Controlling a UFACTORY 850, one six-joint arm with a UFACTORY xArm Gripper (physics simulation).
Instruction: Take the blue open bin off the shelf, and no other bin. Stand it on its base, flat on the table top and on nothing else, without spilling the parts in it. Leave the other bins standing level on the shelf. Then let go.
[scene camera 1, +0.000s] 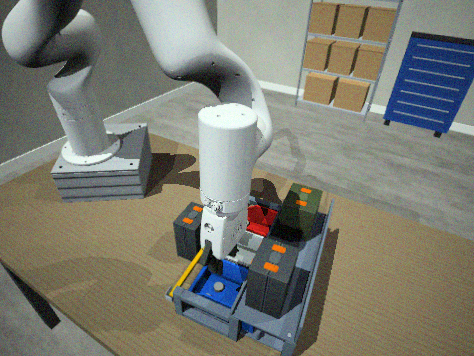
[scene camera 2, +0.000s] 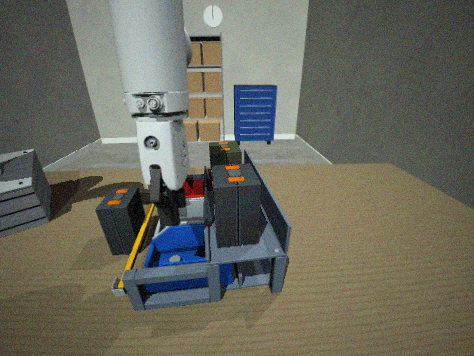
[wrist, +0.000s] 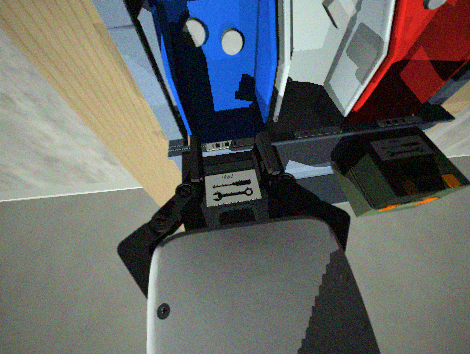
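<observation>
The blue open bin (scene camera 1: 205, 291) (scene camera 2: 187, 236) (wrist: 237, 70) sits in the near end of the low front tier of the grey shelf (scene camera 1: 233, 327) (scene camera 2: 215, 282). Round grey parts (scene camera 1: 218, 286) (scene camera 2: 175, 258) (wrist: 232, 41) lie in it. A pale grey bin (scene camera 2: 192, 214) (wrist: 310, 60) stands beside it, then a red bin (scene camera 1: 261, 219) (scene camera 2: 194, 188) (wrist: 430, 75). My gripper (scene camera 1: 211, 260) (scene camera 2: 163, 211) (wrist: 228, 144) is partly open and empty. It points down over the side of the blue bin nearest the pale bin. Whether the fingertips touch a bin is hidden.
A dark case (scene camera 1: 272, 275) (scene camera 2: 237, 210) and a green case (scene camera 1: 300, 210) (scene camera 2: 225, 152) (wrist: 357, 180) stand on the upper tier. Another dark case (scene camera 1: 186, 237) (scene camera 2: 119, 222) stands on the table outside the yellow bar (scene camera 1: 187, 272) (scene camera 2: 136, 247) along the shelf's front.
</observation>
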